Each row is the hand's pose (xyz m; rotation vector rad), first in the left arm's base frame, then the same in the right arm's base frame.
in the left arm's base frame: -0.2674 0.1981 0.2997 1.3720 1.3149 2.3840
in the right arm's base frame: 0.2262 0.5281 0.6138 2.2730 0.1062 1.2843
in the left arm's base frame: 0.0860 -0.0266 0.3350 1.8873 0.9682 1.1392
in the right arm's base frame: 0.1228 0.1477 0.4681 2.4924 -0.0430 -0.1385
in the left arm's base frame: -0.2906 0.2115 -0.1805 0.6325 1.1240 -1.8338
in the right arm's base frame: 0.0332 0.7902 0.2597 -0.6403 -1.1915 2.3256
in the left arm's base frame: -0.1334 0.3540 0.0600 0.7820 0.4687 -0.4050
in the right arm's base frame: 0.2943 0.6129 0.3173 1.0510 0.7040 -1.7547
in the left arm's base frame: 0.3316 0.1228 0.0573 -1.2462 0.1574 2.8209
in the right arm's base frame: 0.1945 0.1644 0.0753 0.0453 0.4161 1.9977
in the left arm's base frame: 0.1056 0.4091 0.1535 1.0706 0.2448 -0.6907
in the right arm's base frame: 0.4357 0.4097 0.2302 1.0715 0.3121 -2.1191
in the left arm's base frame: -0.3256 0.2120 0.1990 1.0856 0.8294 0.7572
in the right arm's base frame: 0.1835 0.6280 0.5701 1.7857 0.5566 -0.5544
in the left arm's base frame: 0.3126 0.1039 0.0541 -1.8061 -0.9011 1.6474
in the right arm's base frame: 0.1722 0.1722 0.0884 -1.0407 0.2725 1.1678
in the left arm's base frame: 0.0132 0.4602 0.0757 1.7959 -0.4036 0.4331
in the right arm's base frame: 0.4275 0.5400 0.2176 1.4871 -0.8643 -1.0373
